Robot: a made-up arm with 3 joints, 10 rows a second.
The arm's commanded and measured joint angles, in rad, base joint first. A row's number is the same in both.
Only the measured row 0 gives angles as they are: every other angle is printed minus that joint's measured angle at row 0.
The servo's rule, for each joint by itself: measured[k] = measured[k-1] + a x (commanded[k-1-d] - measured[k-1]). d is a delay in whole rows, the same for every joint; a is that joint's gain. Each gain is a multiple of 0.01, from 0.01 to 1. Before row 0 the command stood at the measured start. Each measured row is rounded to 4 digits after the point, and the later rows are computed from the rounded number. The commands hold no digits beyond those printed.
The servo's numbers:
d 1
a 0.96 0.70 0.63
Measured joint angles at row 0:
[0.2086, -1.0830, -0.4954]
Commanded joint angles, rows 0 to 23:
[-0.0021, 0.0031, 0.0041]
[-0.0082, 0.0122, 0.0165]
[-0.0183, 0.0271, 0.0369]
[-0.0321, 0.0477, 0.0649]
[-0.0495, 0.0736, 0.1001]
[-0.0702, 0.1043, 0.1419]
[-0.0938, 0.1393, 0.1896]
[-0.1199, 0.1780, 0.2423]
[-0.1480, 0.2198, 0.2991]
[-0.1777, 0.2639, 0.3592]
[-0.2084, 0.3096, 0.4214]
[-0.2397, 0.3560, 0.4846]
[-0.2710, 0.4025, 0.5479]
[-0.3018, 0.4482, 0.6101]
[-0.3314, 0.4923, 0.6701]
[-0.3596, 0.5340, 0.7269]
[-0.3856, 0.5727, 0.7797]
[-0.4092, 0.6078, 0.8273]
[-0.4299, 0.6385, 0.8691]
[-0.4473, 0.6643, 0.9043]
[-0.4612, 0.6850, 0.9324]
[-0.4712, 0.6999, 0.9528]
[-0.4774, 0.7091, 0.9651]
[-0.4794, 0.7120, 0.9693]
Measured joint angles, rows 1 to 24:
[0.0000, 0.0000, 0.0000]
[-0.0020, 0.0022, 0.0026]
[-0.0080, 0.0092, 0.0114]
[-0.0179, 0.0217, 0.0275]
[-0.0315, 0.0399, 0.0511]
[-0.0488, 0.0635, 0.0820]
[-0.0693, 0.0921, 0.1197]
[-0.0928, 0.1251, 0.1637]
[-0.1188, 0.1621, 0.2132]
[-0.1468, 0.2025, 0.2673]
[-0.1765, 0.2455, 0.3252]
[-0.2071, 0.2904, 0.3858]
[-0.2384, 0.3363, 0.4480]
[-0.2697, 0.3826, 0.5109]
[-0.3005, 0.4285, 0.5734]
[-0.3302, 0.4732, 0.6343]
[-0.3584, 0.5158, 0.6926]
[-0.3845, 0.5556, 0.7475]
[-0.4082, 0.5921, 0.7978]
[-0.4290, 0.6246, 0.8427]
[-0.4466, 0.6524, 0.8815]
[-0.4606, 0.6752, 0.9136]
[-0.4708, 0.6925, 0.9383]
[-0.4771, 0.7041, 0.9552]

